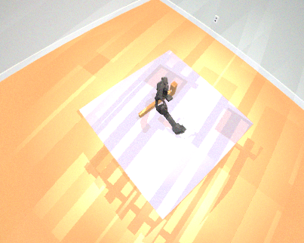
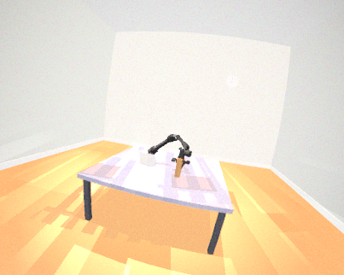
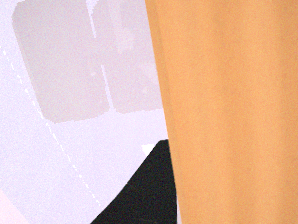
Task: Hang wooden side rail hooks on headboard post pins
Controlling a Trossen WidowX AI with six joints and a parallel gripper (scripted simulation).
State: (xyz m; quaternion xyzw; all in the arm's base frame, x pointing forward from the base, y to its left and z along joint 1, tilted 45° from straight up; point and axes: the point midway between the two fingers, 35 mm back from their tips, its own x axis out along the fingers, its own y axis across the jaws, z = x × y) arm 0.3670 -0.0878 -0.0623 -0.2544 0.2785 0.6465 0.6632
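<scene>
My gripper tip is now 120 mm to the left of the wooden headboard post and 40 mm below it.
</scene>
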